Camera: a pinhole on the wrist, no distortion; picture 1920 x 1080 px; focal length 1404.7 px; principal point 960.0 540.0 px. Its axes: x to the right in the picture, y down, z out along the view. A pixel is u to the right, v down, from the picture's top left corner.
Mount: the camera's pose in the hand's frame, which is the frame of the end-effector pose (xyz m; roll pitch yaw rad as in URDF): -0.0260 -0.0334 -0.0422 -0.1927 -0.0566 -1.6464
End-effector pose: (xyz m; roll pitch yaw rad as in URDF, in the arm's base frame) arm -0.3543 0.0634 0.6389 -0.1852 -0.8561 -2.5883
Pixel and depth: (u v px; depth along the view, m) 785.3 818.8 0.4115
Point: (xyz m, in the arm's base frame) -0.1709 0.0709 0.9605
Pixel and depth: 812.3 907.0 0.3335
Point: -0.2283 0.0747 0.9052
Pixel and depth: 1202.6 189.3 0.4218
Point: -0.0690 0.2462 0.8638
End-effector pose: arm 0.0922 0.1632 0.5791 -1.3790 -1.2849 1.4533
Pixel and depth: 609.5 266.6 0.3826
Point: -0.2553 0.2158 0.5580
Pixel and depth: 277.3 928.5 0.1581
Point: -0.0093 0.2154 0.6230
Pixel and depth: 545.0 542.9 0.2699
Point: -0.1281 0.2126 0.6069
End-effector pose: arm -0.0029 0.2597 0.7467 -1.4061 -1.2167 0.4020
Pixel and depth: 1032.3 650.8 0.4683
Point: -0.2205 0.6004 0.8777
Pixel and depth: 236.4 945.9 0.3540
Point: 0.0234 0.5929 0.8568
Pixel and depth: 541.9 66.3 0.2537
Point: -0.0887 0.4680 0.6877
